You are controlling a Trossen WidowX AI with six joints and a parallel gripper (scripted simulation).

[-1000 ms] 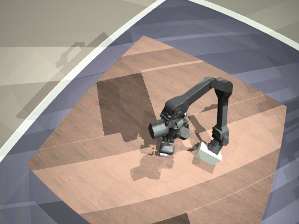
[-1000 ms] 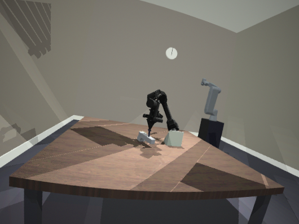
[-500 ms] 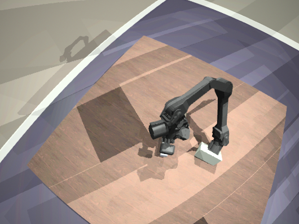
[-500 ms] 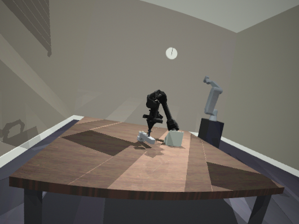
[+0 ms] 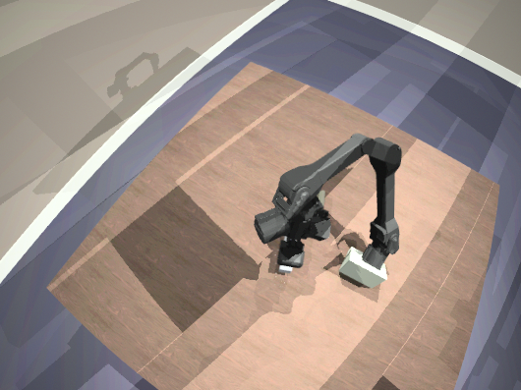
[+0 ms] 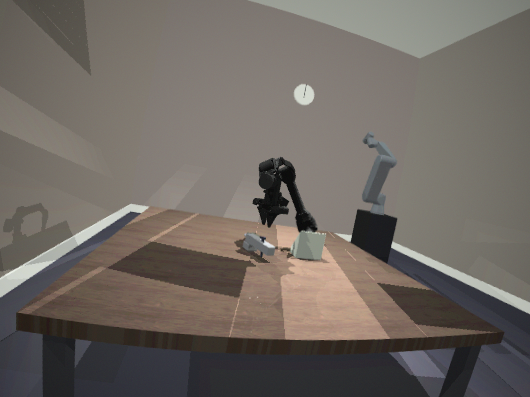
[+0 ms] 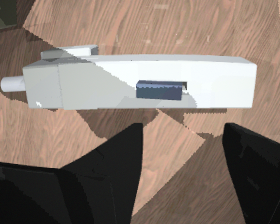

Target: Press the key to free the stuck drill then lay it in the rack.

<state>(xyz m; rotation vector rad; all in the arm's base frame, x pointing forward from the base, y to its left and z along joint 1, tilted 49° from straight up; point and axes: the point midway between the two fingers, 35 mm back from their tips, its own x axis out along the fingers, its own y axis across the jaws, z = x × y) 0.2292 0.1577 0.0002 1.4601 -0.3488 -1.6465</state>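
The drill is 9 cm below my gripper tip, 8 cm to the right of it and 4 cm ahead of it. Round my gripper tip: rack (21 cm to the right, 12 cm below, 1 cm ahead); then key (8 cm below, 1 cm to the right).
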